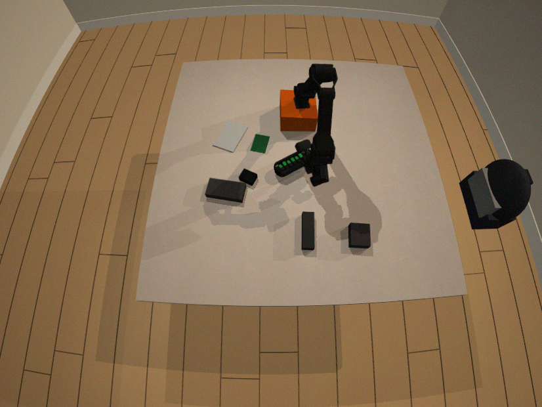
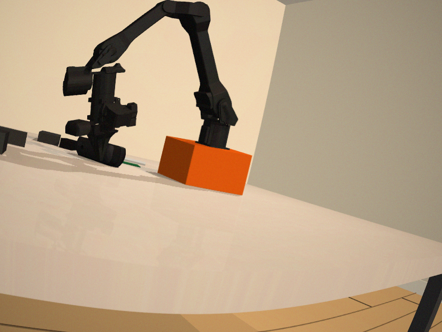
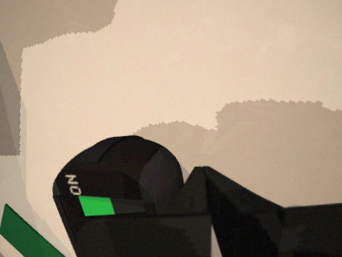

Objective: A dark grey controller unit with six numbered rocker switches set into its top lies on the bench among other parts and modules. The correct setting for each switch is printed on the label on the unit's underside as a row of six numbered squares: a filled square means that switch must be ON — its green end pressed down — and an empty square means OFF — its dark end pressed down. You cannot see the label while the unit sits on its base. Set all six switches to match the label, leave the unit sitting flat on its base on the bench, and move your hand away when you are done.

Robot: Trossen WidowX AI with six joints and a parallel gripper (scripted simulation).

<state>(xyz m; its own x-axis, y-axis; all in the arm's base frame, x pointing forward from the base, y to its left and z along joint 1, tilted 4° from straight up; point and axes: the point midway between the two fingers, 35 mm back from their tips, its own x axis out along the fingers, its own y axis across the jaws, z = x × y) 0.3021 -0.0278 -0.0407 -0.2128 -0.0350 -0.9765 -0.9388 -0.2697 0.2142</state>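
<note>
Right now my gripper tip is 18 cm to the left of the green card, 16 cm past it and 1 cm above it. From my gripper tip the other things lie so: black bar 28 cm ahead, 5 cm to the right, 1 cm above; black cube 25 cm to the right, 1 cm ahead, 1 cm above; flat grey box 35 cm to the right, 6 cm ahead, 1 cm above.
</note>
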